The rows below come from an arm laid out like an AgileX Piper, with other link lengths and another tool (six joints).
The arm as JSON. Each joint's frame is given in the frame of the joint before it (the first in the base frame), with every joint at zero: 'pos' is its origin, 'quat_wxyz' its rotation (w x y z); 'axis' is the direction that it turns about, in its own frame. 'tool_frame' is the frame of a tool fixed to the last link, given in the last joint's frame.
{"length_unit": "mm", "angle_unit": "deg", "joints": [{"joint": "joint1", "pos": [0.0, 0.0, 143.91], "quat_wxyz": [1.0, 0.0, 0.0, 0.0], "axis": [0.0, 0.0, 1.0]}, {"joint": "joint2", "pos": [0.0, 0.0, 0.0], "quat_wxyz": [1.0, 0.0, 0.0, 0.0], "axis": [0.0, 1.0, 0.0]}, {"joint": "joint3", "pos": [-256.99, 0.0, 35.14], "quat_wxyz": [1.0, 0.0, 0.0, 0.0], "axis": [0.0, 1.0, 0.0]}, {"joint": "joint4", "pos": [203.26, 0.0, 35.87], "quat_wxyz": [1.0, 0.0, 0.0, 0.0], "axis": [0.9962, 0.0, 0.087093]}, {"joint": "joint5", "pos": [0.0, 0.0, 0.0], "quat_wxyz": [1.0, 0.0, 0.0, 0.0], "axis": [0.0, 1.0, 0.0]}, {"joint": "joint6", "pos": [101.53, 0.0, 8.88], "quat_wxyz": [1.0, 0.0, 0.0, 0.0], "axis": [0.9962, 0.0, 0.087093]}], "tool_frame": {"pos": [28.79, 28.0, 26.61], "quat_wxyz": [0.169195, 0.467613, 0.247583, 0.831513]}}
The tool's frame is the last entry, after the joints.
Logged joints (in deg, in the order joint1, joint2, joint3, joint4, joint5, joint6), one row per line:
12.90, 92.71, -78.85, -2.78, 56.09, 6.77
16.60, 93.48, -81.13, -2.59, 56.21, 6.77
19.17, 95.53, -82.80, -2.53, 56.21, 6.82
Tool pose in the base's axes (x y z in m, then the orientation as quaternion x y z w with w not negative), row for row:
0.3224, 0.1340, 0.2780, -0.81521, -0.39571, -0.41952, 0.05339
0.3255, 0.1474, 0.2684, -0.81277, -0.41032, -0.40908, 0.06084
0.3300, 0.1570, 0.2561, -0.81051, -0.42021, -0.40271, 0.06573
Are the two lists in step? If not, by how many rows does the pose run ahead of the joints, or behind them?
The pose runs 2 rows ahead of the joints: the pose in row i belongs to the joints in row i + 2.
